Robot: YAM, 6 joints.
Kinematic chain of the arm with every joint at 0, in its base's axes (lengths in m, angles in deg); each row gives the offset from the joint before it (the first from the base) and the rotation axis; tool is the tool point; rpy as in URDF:
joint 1: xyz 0 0 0.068 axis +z
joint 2: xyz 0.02 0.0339 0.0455 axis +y
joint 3: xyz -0.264 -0.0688 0 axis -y
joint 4: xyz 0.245 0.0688 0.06 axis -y
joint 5: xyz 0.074 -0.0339 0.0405 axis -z
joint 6: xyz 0.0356 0 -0.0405 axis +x
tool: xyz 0 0 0 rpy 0 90 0
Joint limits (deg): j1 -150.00..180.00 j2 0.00..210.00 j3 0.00..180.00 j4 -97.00..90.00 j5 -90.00..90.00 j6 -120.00..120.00
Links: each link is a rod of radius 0.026 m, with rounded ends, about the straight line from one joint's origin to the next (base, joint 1, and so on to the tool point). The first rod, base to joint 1, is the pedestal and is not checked.
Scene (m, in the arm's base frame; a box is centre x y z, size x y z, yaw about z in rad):
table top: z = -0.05
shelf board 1: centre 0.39 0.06 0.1 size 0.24 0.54 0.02 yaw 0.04
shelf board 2: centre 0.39 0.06 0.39 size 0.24 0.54 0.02 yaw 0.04
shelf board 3: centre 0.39 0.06 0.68 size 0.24 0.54 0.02 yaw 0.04
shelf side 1: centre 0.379 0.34 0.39 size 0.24 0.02 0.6 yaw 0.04
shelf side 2: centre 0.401 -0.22 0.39 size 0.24 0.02 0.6 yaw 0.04
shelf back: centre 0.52 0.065 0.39 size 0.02 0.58 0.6 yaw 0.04
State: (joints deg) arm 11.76 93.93 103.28 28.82 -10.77 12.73
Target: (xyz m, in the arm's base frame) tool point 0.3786 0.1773 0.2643
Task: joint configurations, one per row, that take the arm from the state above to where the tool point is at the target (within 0.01 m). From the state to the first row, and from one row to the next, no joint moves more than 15 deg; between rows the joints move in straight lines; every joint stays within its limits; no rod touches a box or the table.
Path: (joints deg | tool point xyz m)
1: 22.08 80.62 89.35 26.75 -6.97 15.04 | 0.2755 0.1164 0.5339
2: 32.40 67.30 75.43 24.67 -3.17 17.34 | 0.2052 0.1325 0.5104
3: 42.71 53.99 61.50 22.60 0.63 19.65 | 0.1433 0.1317 0.4735
4: 53.03 40.68 47.57 20.52 4.43 21.95 | 0.0942 0.1206 0.4249
5: 63.35 27.36 33.64 18.45 8.23 24.26 | 0.0591 0.1065 0.3670
6: 73.67 14.05 19.72 16.37 12.03 26.57 | 0.0360 0.0964 0.3023
7: 67.32 28.80 22.80 18.06 5.07 24.85 | 0.0591 0.1332 0.2976
8: 60.96 43.55 25.88 19.75 -1.90 23.13 | 0.0911 0.1665 0.2822
9: 54.61 58.31 28.96 21.44 -8.87 21.42 | 0.1301 0.1926 0.2553
10: 48.26 73.06 32.04 23.12 -15.84 19.70 | 0.1727 0.2082 0.2172
11: 41.90 87.81 35.12 24.81 -22.81 17.99 | 0.2145 0.2110 0.1689
12: 35.95 92.46 46.41 22.93 -19.36 16.23 | 0.2712 0.2112 0.2003
13: 29.99 97.11 57.70 21.04 -15.91 14.48 | 0.3267 0.1998 0.2322
14: 24.04 101.75 69.00 19.16 -12.47 12.73 | 0.3786 0.1773 0.2643

